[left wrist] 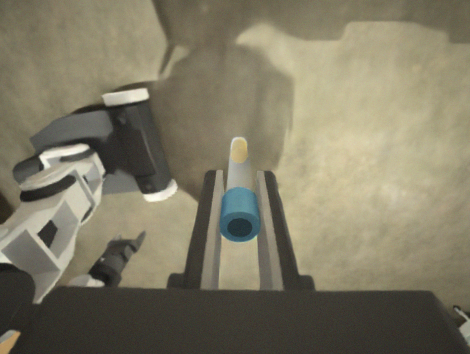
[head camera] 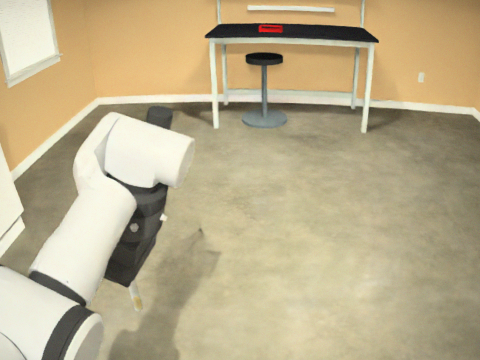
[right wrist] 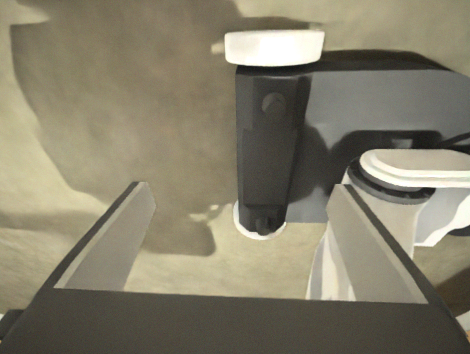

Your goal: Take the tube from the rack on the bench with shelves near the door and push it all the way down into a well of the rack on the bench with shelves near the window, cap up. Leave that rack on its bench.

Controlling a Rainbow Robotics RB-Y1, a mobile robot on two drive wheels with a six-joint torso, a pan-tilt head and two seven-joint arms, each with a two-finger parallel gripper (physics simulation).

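Seen in the pictures: left gripper, between the fingertips: [left wrist: 239, 182] [head camera: 127, 279]; right gripper, between the fingertips: [left wrist: 132, 233] [right wrist: 238, 195]; robot's base, origin of its link: [left wrist: 152, 142].
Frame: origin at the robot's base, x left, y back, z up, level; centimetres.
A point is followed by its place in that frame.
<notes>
My left gripper [left wrist: 239, 182] @(z 100.5, x 23.3, y -55.8 cm) is shut on the tube [head camera: 136, 298] @(z 96.4, x 22.3, y -55.0 cm) [left wrist: 239, 215] @(z 103.3, x 23.2, y -55.8 cm), held by its blue cap, cap up, with yellowish contents at the lower end. In the head camera view the tube sticks out below my left gripper, above the floor. My right gripper [right wrist: 238, 195] @(z 52.0, x -22.6, y -5.4 cm) is open with no object between its fingers. A red rack [head camera: 270, 29] @(z 94.4, x -1.4, y -353.7 cm) sits on a black-topped bench [head camera: 325, 33] @(z 91.5, x -51.2, y -357.0 cm) at the far wall, left of the bench's middle. The rack's wells are too small to make out.
A black-seated stool [head camera: 264, 59] @(z 66.1, x 4.2, y -353.6 cm) stands in front of that bench. A window [head camera: 30, 35] @(z 111.8, x 216.4, y -319.6 cm) is in the wall at the upper left. A white cabinet edge [head camera: 7, 205] @(z 28.2, x 162.4, y -171.6 cm) shows at the left. The robot's own wheeled base [left wrist: 142, 145] @(z 19.1, x 4.0, y -4.3 cm) [right wrist: 265, 150] @(z 19.1, x -6.3, y -0.7 cm) shows below the grippers.
</notes>
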